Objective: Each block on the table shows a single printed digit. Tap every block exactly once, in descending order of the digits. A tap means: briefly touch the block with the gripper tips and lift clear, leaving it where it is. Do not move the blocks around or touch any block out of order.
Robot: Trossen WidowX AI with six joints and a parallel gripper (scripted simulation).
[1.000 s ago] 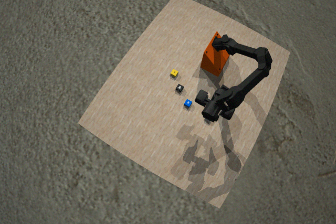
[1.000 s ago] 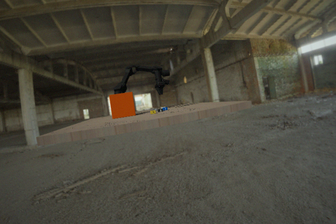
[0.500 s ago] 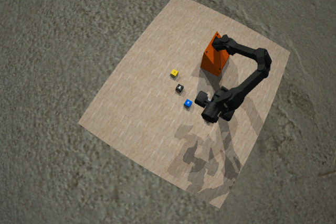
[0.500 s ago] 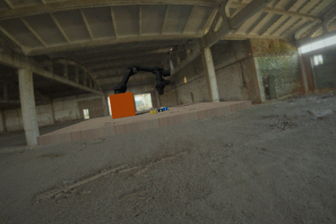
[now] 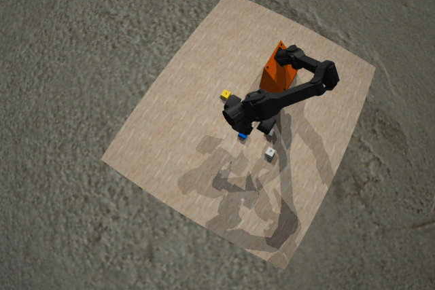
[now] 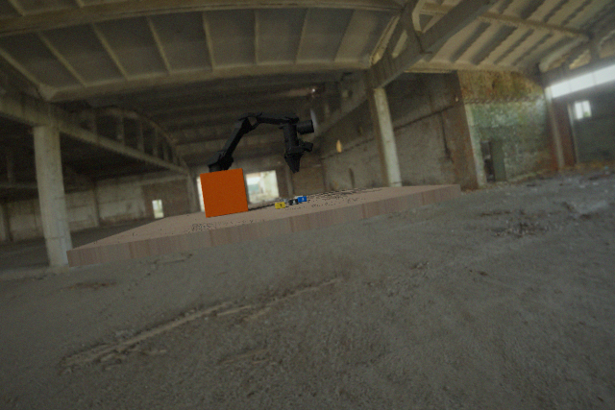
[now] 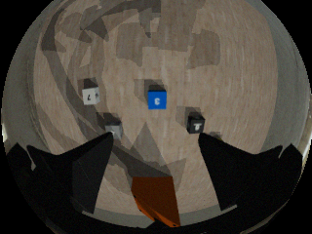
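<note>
The white block is 30 mm ahead of my gripper tip, 130 mm to the left of it and 120 mm below it. From my gripper tip the other things lie so: blue block (10 mm ahead, 10 mm to the right, 120 mm below); black block (50 mm behind, 80 mm to the right, 120 mm below); grey block (50 mm behind, 90 mm to the left, 120 mm below).
</note>
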